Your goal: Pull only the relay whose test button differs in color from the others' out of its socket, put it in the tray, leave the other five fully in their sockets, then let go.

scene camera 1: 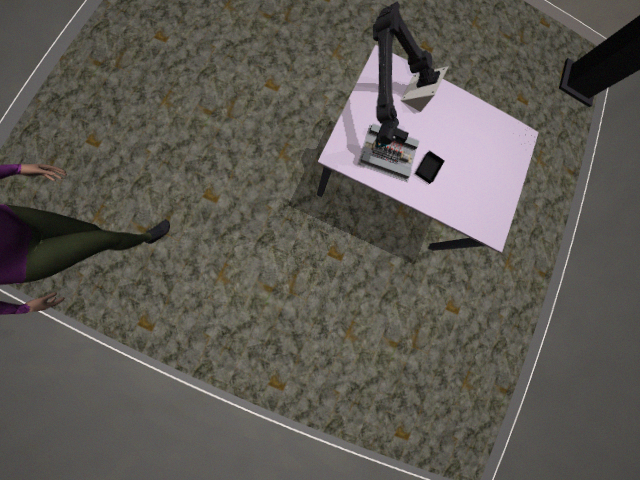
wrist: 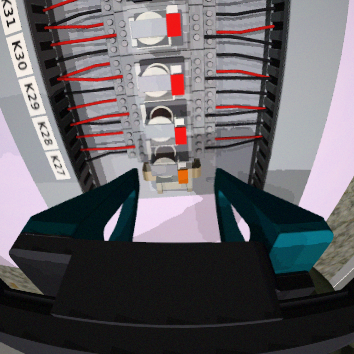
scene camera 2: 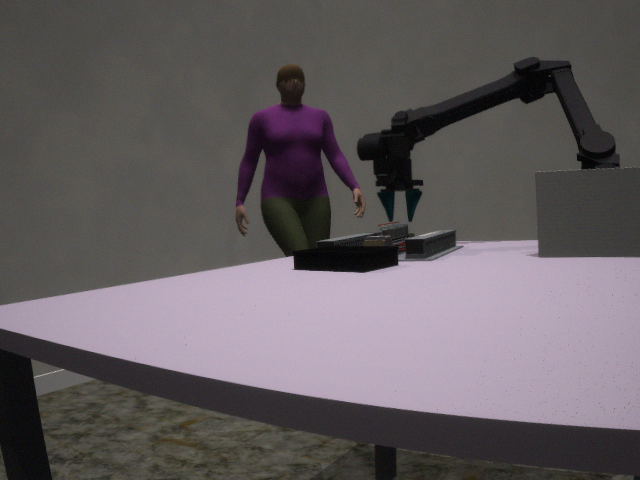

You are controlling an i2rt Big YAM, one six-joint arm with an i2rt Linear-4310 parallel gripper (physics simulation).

Observation:
I see my gripper (scene camera 2: 400, 221), a relay (wrist: 168, 170), a relay (wrist: 166, 128), a relay (wrist: 160, 81) and a grey panel (wrist: 235, 160).
My gripper is seen too in the wrist view (wrist: 176, 176).

